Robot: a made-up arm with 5 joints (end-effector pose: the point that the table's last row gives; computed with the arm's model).
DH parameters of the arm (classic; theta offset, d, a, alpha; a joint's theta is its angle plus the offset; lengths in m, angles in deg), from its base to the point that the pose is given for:
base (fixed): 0 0.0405 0 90
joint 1: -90 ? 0.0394 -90
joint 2: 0 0.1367 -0.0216 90
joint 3: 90 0.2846 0.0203 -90
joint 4: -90 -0.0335 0.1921 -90
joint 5: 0 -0.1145 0.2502 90
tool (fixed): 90 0.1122 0 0
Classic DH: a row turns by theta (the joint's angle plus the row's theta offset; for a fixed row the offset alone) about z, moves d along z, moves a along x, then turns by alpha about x.
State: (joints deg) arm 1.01 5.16 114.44 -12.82 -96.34
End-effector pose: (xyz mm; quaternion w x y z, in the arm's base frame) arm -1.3 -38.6 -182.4 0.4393 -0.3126 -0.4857 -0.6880
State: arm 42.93 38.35 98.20 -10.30 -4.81
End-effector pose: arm 449.6 -184.0 -350.9 0.3146 0.3569 -0.8527 -0.2159
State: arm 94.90 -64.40 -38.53 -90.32 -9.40
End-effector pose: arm -259.0 511.7 -84.5 0.1893 0.1198 -0.3581 -0.9064
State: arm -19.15 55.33 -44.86 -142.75 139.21
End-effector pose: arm -111.4 353.4 -232.4 0.3991 0.2119 -0.4345 -0.7791
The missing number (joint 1, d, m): -0.2569
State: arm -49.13 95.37 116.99 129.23 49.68
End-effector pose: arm -86.0 -208.5 -133.5 0.9456 0.1059 -0.1396 0.2740
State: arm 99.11 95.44 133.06 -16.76 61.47
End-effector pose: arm 605.6 311.7 567.4 0.6814 -0.5118 0.5124 -0.1062
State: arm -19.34 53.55 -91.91 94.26 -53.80
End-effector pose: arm 175.4 242.9 -552.9 0.4877 0.6352 -0.0395 0.5976
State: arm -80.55 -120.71 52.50 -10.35 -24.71
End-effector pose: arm 479.5 579.4 219.2 0.4610 -0.4650 -0.0745 0.7521
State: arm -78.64 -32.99 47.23 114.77 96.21
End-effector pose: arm 265.3 58.8 -487.3 0.0791 0.3113 0.8463 0.4251
